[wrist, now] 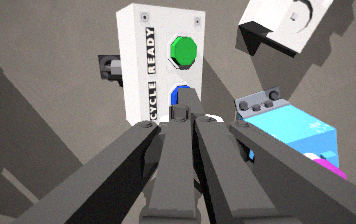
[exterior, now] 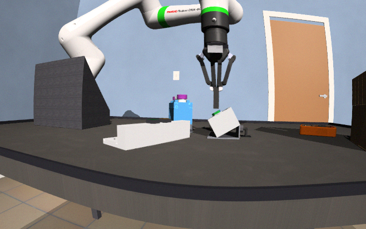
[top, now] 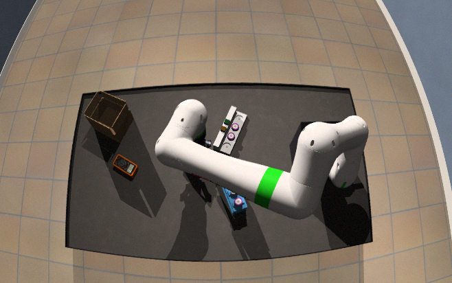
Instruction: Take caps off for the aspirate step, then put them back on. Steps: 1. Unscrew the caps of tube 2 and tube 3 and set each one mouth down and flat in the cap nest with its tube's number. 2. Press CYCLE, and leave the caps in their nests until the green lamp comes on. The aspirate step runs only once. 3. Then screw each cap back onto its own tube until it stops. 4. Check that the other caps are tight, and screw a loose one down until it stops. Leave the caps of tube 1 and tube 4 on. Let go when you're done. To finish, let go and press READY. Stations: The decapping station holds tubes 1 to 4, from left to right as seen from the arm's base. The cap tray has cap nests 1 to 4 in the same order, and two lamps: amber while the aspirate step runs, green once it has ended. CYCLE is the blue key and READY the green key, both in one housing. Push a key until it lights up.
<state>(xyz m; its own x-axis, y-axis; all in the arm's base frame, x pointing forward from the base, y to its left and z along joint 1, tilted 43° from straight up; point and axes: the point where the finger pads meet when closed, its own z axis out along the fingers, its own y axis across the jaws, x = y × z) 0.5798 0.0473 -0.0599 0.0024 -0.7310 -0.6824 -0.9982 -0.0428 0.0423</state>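
The blue key lies 40 mm below my hand. The rest, counted from my hand: key housing 60 mm below, 20 mm to the right, 20 mm ahead; then green key 50 mm to the right, 40 mm below; then orange multimeter 370 mm ahead, 90 mm below, 30 mm to the left.
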